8 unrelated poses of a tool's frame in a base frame.
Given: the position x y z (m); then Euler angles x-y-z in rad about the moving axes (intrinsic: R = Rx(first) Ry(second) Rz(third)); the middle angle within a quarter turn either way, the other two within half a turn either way.
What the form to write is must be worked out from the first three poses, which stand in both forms.
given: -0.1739, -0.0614, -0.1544, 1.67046, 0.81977, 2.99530
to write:
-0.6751, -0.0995, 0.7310, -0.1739
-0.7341, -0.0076, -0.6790, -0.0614
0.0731, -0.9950, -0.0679, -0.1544
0, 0, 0, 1

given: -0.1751, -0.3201, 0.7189, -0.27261, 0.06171, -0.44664
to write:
0.9002, 0.4311, 0.0617, -0.1751
-0.4310, 0.8614, 0.2687, -0.3201
0.0627, -0.2685, 0.9612, 0.7189
0, 0, 0, 1

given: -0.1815, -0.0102, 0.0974, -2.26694, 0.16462, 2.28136
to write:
-0.6434, -0.7477, 0.1639, -0.1815
-0.4041, 0.5136, 0.7569, -0.0102
-0.6502, 0.4208, -0.6326, 0.0974
0, 0, 0, 1

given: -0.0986, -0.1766, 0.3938, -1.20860, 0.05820, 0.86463
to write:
0.6478, -0.7596, 0.0582, -0.0986
0.2343, 0.2713, 0.9335, -0.1766
-0.7249, -0.5911, 0.3537, 0.3938
0, 0, 0, 1

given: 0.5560, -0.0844, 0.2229, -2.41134, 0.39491, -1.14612
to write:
0.3803, 0.8410, 0.3847, 0.5560
0.5731, -0.5408, 0.6157, -0.0844
0.7259, -0.0137, -0.6877, 0.2229
0, 0, 0, 1

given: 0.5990, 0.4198, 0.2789, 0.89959, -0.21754, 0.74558
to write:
0.7174, -0.6624, -0.2158, 0.5990
0.2977, 0.5716, -0.7646, 0.4198
0.6299, 0.4843, 0.6073, 0.2789
0, 0, 0, 1

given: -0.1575, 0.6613, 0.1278, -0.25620, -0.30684, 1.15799
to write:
0.3824, -0.8732, -0.3020, -0.1575
0.9168, 0.3180, 0.2416, 0.6613
-0.1149, -0.3693, 0.9222, 0.1278
0, 0, 0, 1

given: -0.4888, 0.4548, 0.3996, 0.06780, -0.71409, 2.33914
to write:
-0.5252, -0.5434, -0.6549, -0.4888
0.7482, -0.6614, -0.0512, 0.4548
-0.4054, -0.5169, 0.7540, 0.3996
0, 0, 0, 1

